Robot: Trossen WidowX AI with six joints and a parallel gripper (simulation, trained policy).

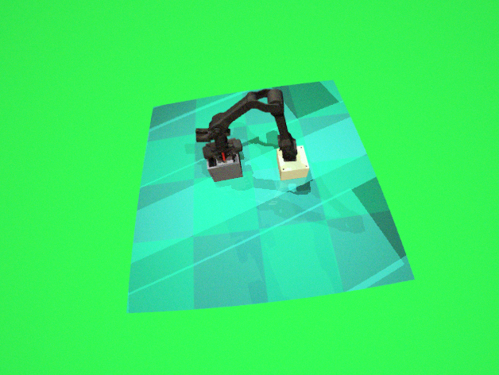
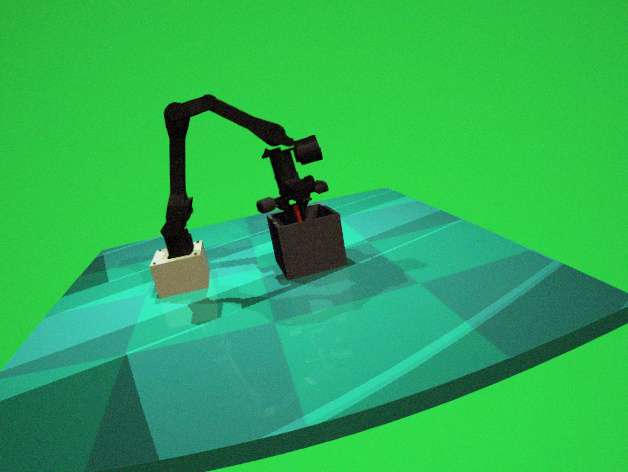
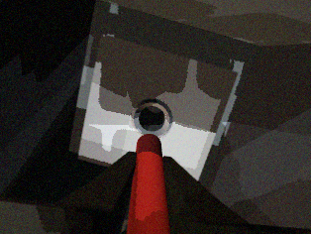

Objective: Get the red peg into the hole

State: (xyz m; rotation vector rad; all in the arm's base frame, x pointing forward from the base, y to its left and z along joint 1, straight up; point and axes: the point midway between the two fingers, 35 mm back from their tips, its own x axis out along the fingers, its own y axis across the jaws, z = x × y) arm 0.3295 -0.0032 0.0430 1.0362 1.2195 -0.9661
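Right now my gripper tip is 2 cm below the red peg. The rest, counted from my gripper tip: pale plate (1 cm ahead, 1 cm to the right, 6 cm below).
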